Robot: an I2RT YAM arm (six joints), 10 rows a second.
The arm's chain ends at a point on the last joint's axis. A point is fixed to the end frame.
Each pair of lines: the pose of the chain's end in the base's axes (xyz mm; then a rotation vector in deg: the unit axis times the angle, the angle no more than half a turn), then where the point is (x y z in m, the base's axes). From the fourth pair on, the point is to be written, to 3 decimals.
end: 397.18 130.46 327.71 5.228 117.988 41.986
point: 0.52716 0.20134 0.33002
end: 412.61 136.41 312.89 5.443 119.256 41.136
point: 0.54288 0.20677 0.31176
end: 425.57 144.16 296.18 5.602 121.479 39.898
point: 0.55587 0.21413 0.28915
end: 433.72 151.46 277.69 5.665 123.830 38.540
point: 0.564 0.221 0.264
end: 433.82 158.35 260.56 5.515 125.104 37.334
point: 0.564 0.227 0.244
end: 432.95 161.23 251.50 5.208 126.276 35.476
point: 0.563 0.229 0.231
